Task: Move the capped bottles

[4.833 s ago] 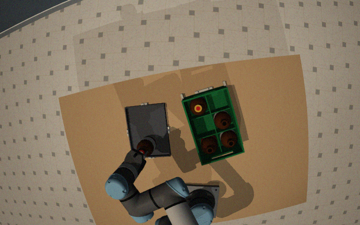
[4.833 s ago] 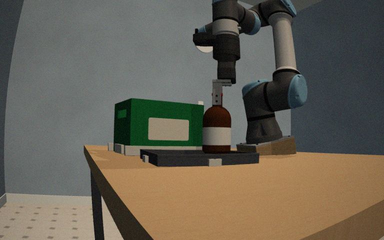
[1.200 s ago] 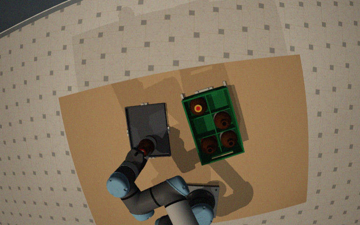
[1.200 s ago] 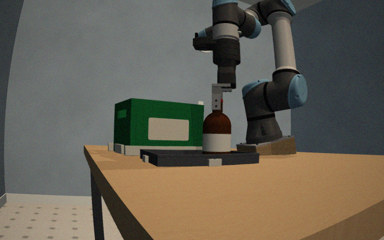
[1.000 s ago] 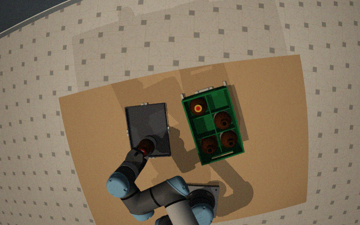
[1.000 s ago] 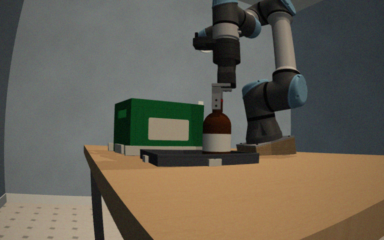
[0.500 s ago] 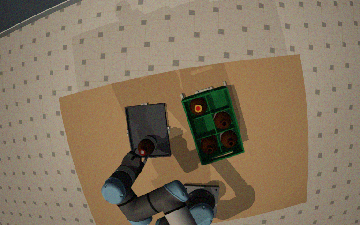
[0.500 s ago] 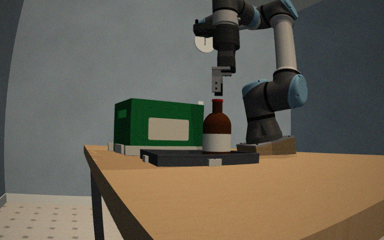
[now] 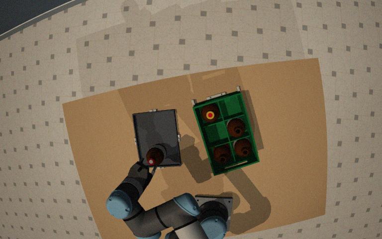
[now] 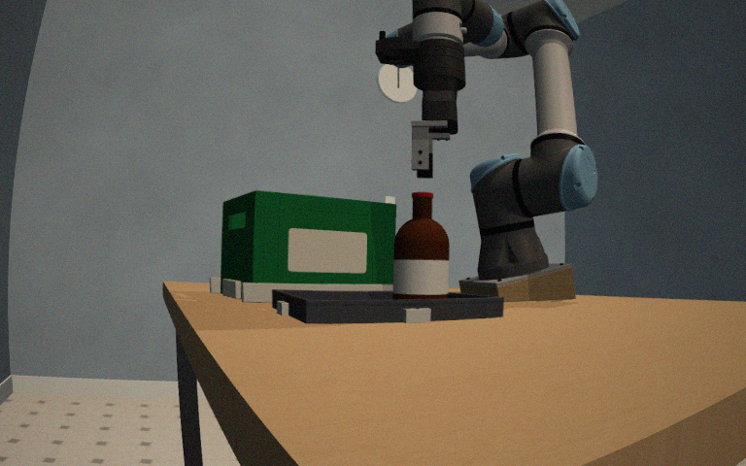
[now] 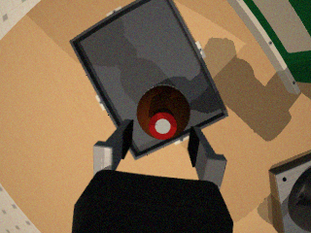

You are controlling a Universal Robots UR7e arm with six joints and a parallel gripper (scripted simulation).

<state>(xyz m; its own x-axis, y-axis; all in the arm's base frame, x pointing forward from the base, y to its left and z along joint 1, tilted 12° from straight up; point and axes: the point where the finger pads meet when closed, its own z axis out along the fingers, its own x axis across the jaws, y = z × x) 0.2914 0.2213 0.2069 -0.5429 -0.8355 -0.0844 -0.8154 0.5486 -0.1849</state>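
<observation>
Now: the green crate 310 mm to the right of my hand, 120 mm below it and 80 mm ahead of it. From my hand the other things lie so: dark grey tray 190 mm below, 60 mm ahead; then open bottle 280 mm to the right, 120 mm below, 10 mm behind; then red-capped bottle 120 mm below.
</observation>
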